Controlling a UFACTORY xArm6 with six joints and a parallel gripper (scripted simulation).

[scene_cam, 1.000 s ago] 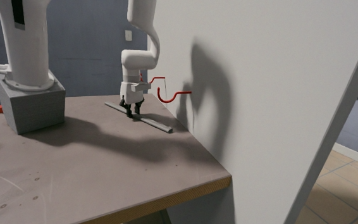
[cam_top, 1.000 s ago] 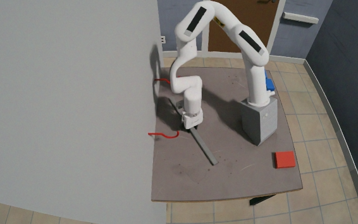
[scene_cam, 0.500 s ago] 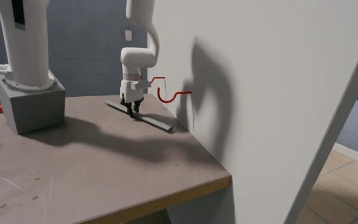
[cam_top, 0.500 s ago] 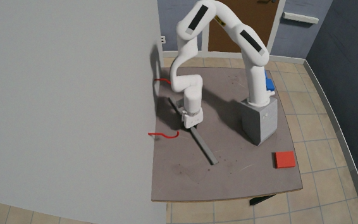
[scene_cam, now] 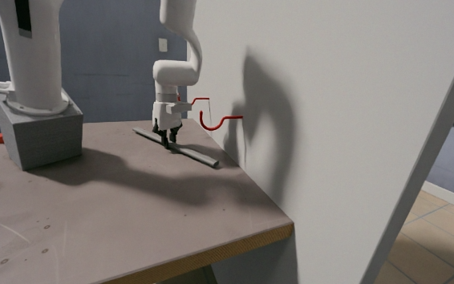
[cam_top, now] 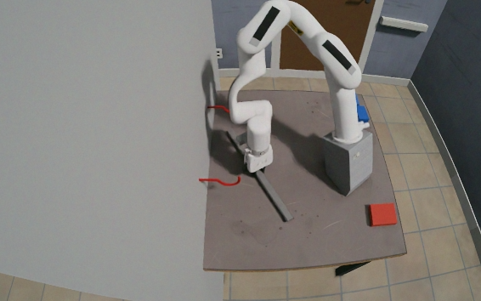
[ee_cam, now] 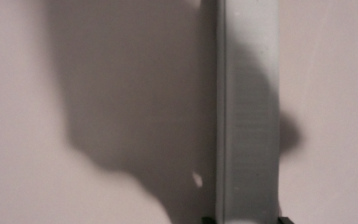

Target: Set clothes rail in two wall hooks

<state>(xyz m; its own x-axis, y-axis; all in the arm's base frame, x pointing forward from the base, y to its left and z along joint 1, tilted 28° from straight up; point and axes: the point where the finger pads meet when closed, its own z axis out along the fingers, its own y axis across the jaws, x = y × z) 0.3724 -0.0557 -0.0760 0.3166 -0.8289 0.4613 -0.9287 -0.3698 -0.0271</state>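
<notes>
Right now my hand is 1 cm above the clothes rail. From my hand the other things lie so: blue object 59 cm behind, 21 cm to the right, 1 cm below; then white wall panel 40 cm above, 21 cm ahead, 9 cm to the right; then red block 47 cm behind, 32 cm to the left, 2 cm below.
</notes>
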